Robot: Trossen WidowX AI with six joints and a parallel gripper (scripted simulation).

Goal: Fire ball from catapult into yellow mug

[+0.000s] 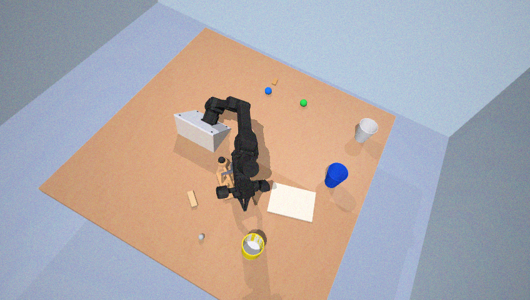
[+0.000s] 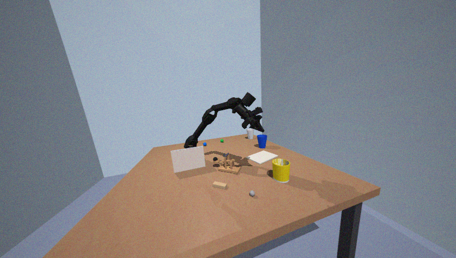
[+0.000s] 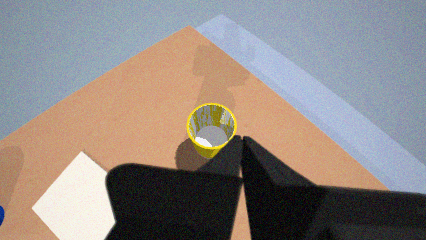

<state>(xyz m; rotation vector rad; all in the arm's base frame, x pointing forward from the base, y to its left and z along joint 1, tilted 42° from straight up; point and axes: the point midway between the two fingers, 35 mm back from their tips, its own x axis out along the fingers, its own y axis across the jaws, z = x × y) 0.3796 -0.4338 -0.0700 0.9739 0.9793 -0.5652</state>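
Now: the black ball 240 mm behind my gripper tip, 240 mm to the left of it and 210 mm below it. Round my gripper tip: grey ball: 140 mm behind, 100 mm to the right, 260 mm below; yellow mug: 70 mm ahead, 50 mm to the right, 250 mm below; wooden catapult: 180 mm behind, 210 mm to the left, 220 mm below.
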